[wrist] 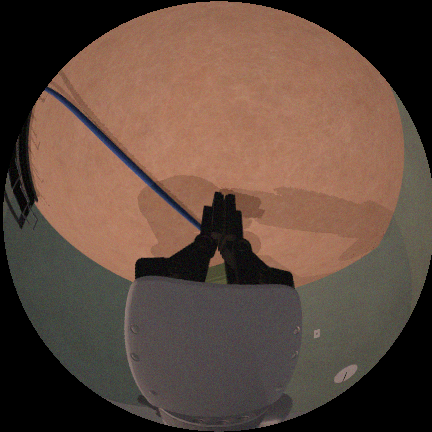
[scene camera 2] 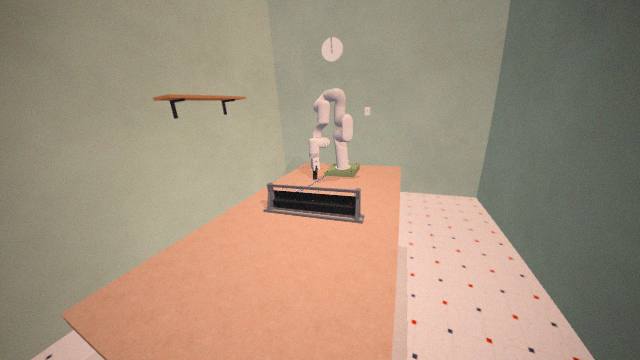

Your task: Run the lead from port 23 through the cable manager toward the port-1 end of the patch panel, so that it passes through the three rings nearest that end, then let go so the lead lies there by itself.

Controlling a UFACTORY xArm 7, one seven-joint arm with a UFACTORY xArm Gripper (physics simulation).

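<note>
The blue lead [scene camera 2: 310, 184] [wrist: 122, 154] runs from the panel toward the robot base. My gripper [scene camera 2: 315, 178] [wrist: 220, 203] is shut, its black fingertips together above the table. In the wrist view the lead disappears behind the left finger; its free end is hidden there. In the scene view the lead passes below and beside the fingertips, and I see none of it pinched between them. The patch panel [scene camera 2: 320, 205] is black, in a grey frame [scene camera 2: 358, 205]; part of it shows at the left edge of the wrist view. Port numbers and separate rings are too small to tell.
The wooden table [scene camera 2: 240, 280] [wrist: 280, 110] carries the panel and the green base [scene camera 2: 342, 171] [wrist: 216, 275] of the arm, behind and right of the gripper. A wall shelf [scene camera 2: 200, 97] hangs at the left. The table's right edge borders the tiled floor.
</note>
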